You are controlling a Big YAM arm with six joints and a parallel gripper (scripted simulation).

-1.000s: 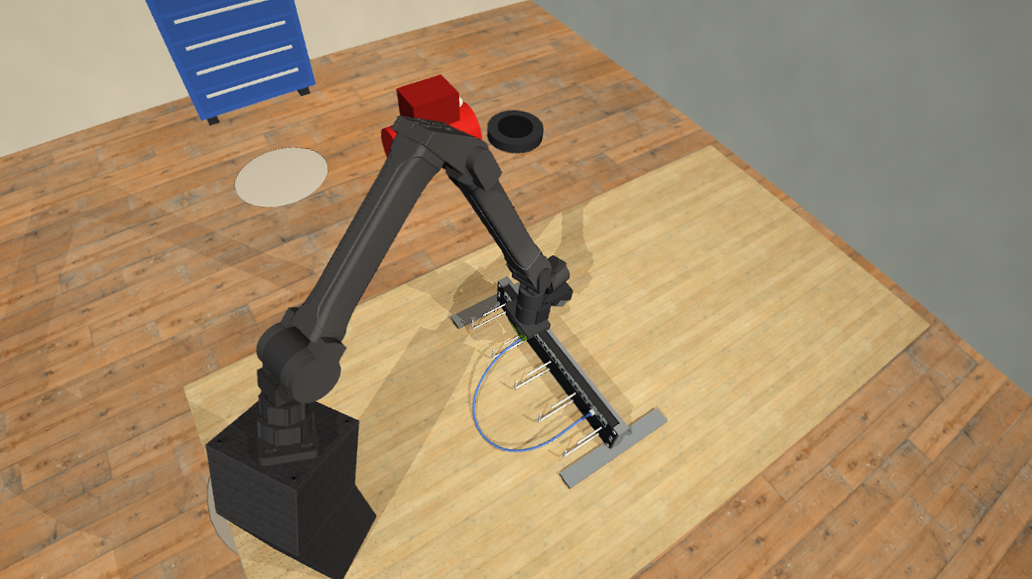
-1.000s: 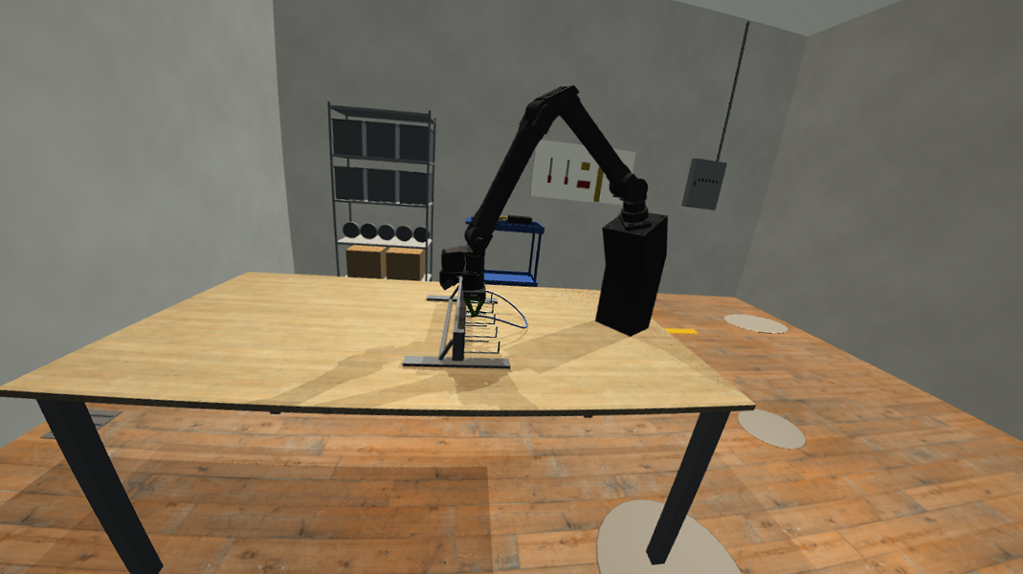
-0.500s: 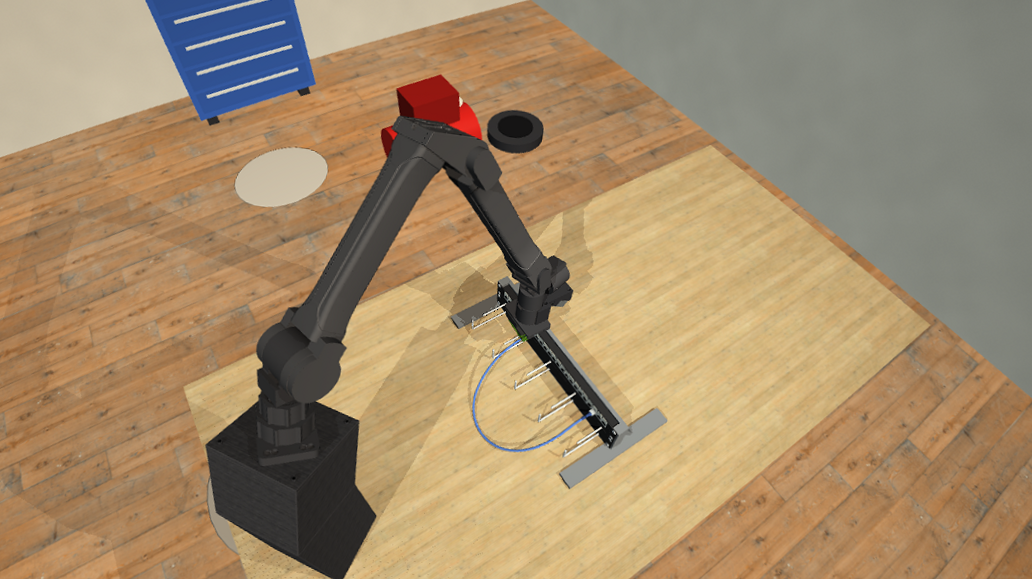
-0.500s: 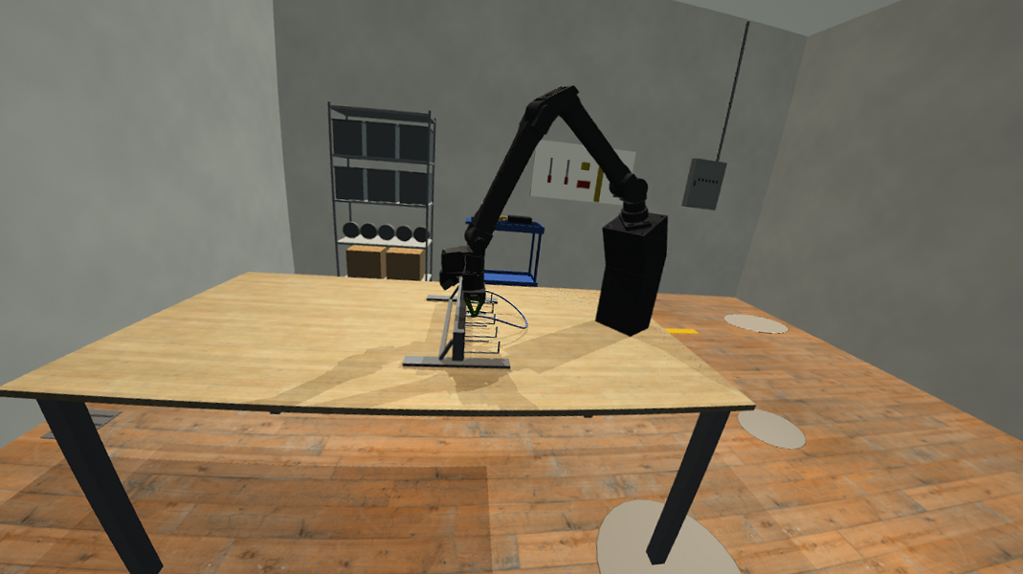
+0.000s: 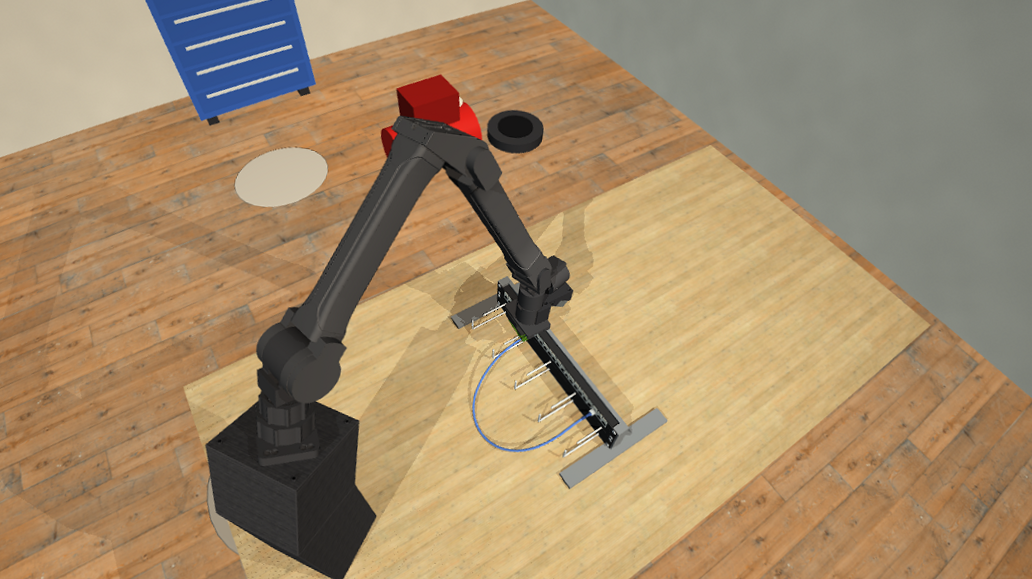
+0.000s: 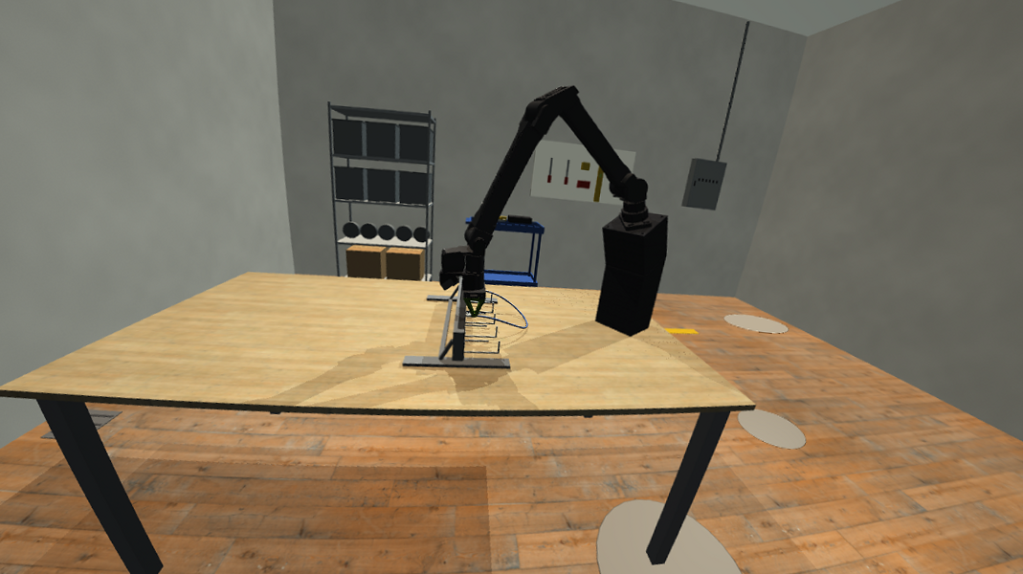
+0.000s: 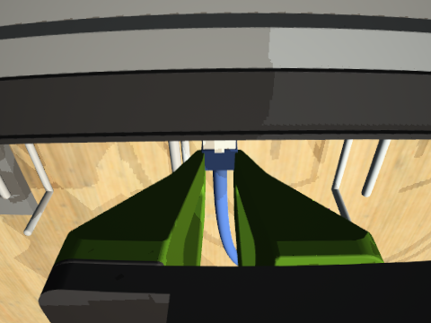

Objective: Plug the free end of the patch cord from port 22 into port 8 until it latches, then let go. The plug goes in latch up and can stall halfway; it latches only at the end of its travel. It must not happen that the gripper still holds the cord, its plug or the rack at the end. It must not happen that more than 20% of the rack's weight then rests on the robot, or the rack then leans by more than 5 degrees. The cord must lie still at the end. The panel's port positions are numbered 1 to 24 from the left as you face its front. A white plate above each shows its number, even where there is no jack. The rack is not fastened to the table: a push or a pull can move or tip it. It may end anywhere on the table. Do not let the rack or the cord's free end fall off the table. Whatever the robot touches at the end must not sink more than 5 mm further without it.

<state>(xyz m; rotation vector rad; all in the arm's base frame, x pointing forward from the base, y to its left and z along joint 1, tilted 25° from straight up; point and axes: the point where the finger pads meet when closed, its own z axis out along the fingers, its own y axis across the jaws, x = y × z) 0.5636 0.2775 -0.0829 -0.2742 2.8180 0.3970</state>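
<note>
My gripper is now 20 mm short of the cord plug and 10 mm to the right of it.
</note>
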